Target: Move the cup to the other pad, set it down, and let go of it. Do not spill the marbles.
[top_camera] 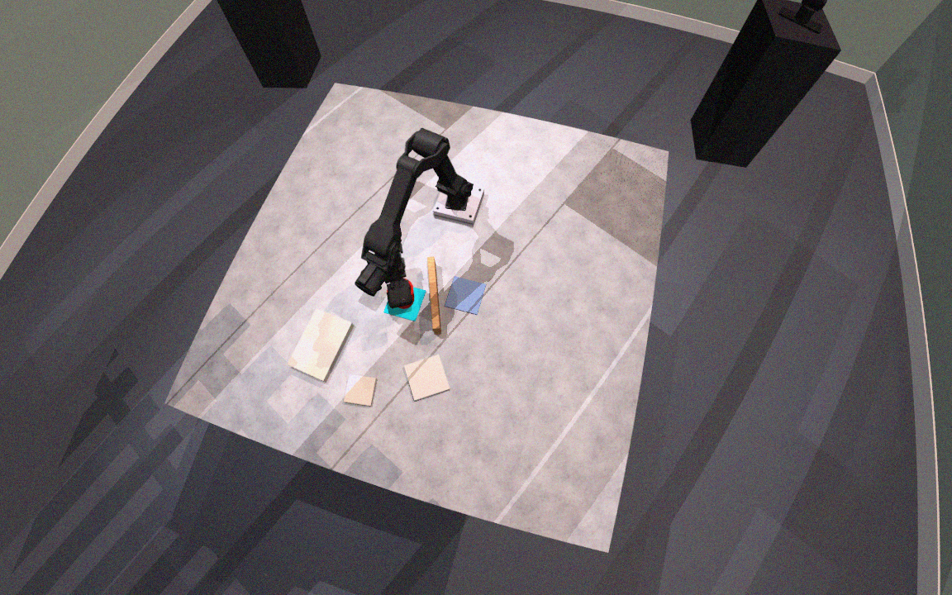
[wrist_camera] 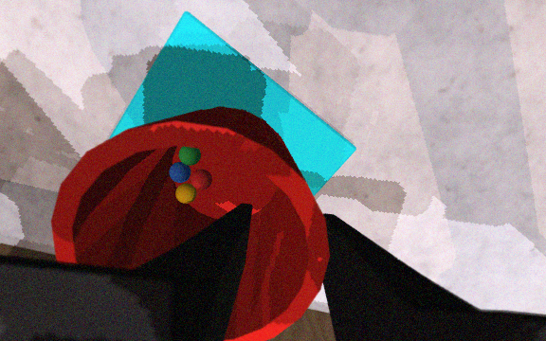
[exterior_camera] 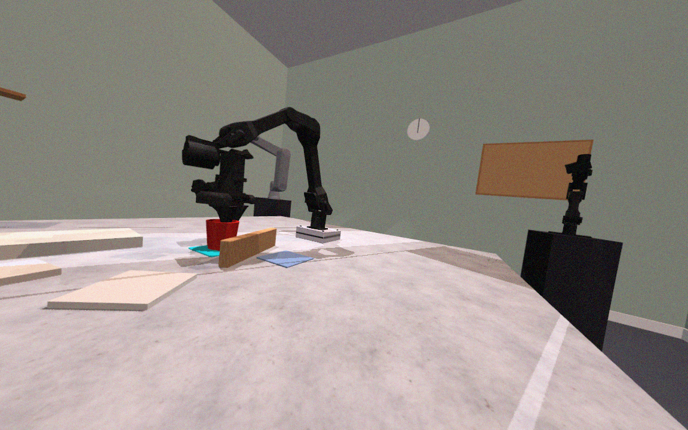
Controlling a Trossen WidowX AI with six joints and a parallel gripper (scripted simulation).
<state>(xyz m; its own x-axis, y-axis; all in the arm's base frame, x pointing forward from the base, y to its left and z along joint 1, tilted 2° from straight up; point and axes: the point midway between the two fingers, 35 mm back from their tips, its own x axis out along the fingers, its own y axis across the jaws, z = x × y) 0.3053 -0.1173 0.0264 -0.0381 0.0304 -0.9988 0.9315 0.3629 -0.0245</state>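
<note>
Right now my gripper tip is 30 mm short of the red cup, 10 mm to the right of it and 10 mm above it. Round my gripper tip: green marble (40 mm ahead, 30 mm below, 10 mm to the left); yellow marble (40 mm ahead, 30 mm below, 20 mm to the left); blue marble (40 mm ahead, 30 mm below, 20 mm to the left).
</note>
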